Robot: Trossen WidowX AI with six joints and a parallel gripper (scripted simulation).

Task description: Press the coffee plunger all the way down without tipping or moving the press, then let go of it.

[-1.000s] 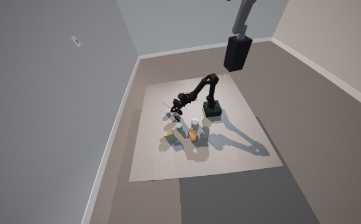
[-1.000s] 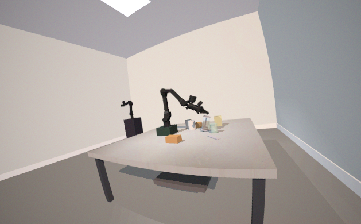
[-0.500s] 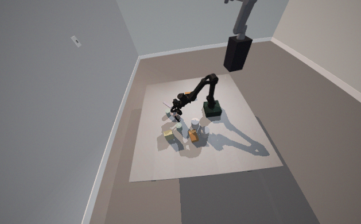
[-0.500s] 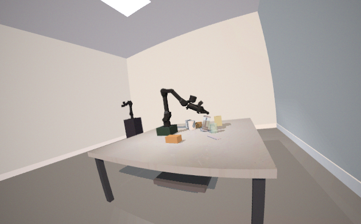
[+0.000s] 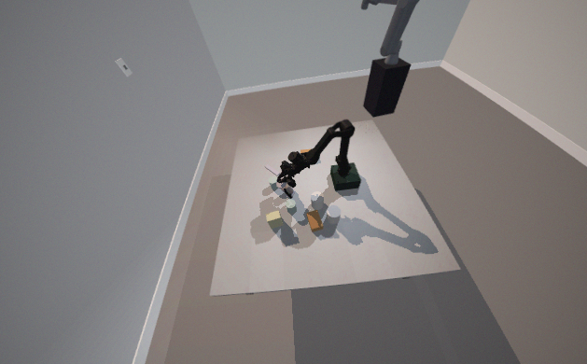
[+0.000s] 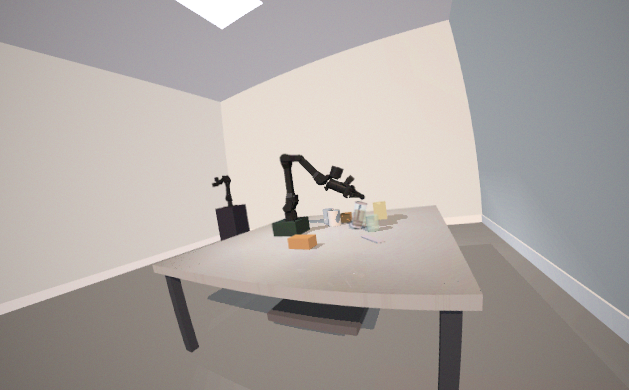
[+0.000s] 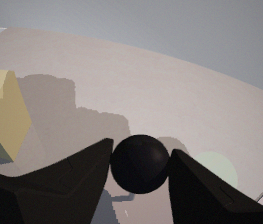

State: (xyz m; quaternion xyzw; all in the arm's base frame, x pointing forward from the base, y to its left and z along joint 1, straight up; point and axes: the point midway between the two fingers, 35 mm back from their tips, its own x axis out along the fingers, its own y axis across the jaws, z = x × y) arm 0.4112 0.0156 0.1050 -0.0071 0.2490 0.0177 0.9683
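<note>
The coffee press is 3 cm behind my gripper tip, 1 cm to the left of it and 8 cm below it.
</note>
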